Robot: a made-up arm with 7 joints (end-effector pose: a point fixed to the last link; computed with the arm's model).
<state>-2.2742 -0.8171 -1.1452 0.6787 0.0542 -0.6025 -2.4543</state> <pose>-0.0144 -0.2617 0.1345 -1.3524 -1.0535 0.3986</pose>
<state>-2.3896 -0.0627 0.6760 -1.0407 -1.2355 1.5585 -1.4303</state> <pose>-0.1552 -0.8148 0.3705 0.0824 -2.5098 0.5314</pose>
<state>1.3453 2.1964 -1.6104 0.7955 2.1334 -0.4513 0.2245</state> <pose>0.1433 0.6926 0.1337 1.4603 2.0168 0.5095</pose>
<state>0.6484 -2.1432 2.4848 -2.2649 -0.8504 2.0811 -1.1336</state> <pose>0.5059 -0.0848 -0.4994 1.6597 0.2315 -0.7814</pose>
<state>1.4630 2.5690 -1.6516 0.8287 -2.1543 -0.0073 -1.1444</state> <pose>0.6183 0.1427 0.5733 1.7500 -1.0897 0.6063</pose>
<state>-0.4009 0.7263 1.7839 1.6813 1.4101 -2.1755 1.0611</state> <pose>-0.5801 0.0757 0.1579 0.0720 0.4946 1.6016</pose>
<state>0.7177 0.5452 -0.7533 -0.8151 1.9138 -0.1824 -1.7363</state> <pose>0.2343 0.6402 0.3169 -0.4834 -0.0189 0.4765</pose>
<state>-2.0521 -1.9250 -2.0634 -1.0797 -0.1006 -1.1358 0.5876</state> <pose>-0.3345 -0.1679 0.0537 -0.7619 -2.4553 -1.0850</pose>
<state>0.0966 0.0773 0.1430 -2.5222 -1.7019 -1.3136 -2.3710</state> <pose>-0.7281 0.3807 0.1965 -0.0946 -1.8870 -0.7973</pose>
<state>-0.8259 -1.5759 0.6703 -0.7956 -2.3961 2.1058 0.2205</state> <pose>-0.9246 0.1290 -0.1440 -0.7697 -2.3753 -1.4498</pose>
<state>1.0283 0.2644 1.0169 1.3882 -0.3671 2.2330 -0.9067</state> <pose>-0.7068 0.9815 -0.0836 0.1011 2.0525 1.8299</pose>
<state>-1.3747 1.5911 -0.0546 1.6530 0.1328 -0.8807 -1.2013</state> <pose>-0.4706 -0.1742 0.4445 -1.5903 -0.3148 1.6871</pose>
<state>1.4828 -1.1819 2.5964 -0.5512 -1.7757 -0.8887 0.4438</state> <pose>-0.0019 0.1928 0.0985 -0.8100 -0.0835 -1.2695</pose>
